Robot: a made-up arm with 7 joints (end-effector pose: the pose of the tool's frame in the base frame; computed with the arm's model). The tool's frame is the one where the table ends. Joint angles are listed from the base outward.
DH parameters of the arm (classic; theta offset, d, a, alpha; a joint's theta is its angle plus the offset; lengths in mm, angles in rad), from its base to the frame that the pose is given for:
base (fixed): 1.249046 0 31.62 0
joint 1: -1.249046 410 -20 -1.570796
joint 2: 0 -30 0 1.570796
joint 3: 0 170 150 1.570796
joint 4: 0 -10 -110 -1.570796
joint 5: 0 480 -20 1.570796
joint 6: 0 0 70 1.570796
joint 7: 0 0 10 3.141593
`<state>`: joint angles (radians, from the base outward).
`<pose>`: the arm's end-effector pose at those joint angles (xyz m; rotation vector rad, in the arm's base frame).
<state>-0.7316 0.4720 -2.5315 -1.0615 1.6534 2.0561 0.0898</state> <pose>-0.3748 -0.0596 1.1101 -1.2721 -1.8249 -1.8404</pose>
Working (the frame after each row of the table, in the pose's form):
after base (fixed): 0.0100 0.0300 0.0000 0.0000 0.0000 1.2490
after joint 1: -0.0049 0.0434 0.4100 -1.4940 0.5723 -0.5723
after joint 2: -0.0249 0.0210 0.4100 0.1726 0.4506 -0.7177
after joint 3: -0.1063 -0.0214 0.6173 -0.5099 -1.7372 -2.3492
after joint 4: -0.0258 -0.0634 0.6803 -0.9714 -0.2783 2.7097
after joint 5: -0.3326 -0.0893 1.0491 1.7565 -1.7686 -1.0604
after joint 6: -0.3690 -0.0634 1.1030 0.3810 -1.5376 1.4903

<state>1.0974 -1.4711 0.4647 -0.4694 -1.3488 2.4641 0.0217</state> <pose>-0.4627 -0.5109 0.6844 -0.4773 2.8413 1.0618</pose>
Working (the frame after each row of the table, in the pose's form):
after base (fixed): 0.0100 0.0300 0.0000 0.0000 0.0000 1.2490
after joint 1: 0.0009 0.0122 0.4100 -1.3967 -0.8538 0.8538
after joint 2: 0.0276 -0.0015 0.4100 0.8006 -1.3097 0.8847
after joint 3: -0.1033 -0.1095 0.5603 1.4344 -0.2257 2.2623
after joint 4: -0.0989 -0.1777 0.4736 0.1847 -1.1261 1.2584
after joint 5: -0.3863 -0.4910 0.6973 2.2720 -0.5796 0.6606
after joint 6: -0.4532 -0.5083 0.6862 0.0916 0.9965 -2.6685

